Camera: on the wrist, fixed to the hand. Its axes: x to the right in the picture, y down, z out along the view.
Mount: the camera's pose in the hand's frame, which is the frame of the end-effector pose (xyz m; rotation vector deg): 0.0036 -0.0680 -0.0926 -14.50 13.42 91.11
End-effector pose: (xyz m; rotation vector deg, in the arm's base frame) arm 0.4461 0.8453 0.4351 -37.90 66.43 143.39
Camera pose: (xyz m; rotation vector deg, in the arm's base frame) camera 0.4996 0.8165 0.3375 -2.70 -47.96 -97.44
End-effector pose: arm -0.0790 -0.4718 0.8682 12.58 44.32 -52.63
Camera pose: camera -0.1777 -0.4707 0.8093 34.03 37.60 40.84
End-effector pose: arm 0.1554 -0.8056 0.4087 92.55 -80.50 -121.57
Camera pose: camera 0.2567 -0.8239 0.3576 13.43 -79.78 -56.45
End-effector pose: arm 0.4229 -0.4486 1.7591 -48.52 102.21 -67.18
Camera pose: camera 0.3450 -0.4393 1.8431 38.03 113.75 2.25
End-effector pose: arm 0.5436 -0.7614 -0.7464 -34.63 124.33 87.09
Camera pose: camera 0.5710 -0.8702 -0.7713 -48.10 -96.60 -87.65
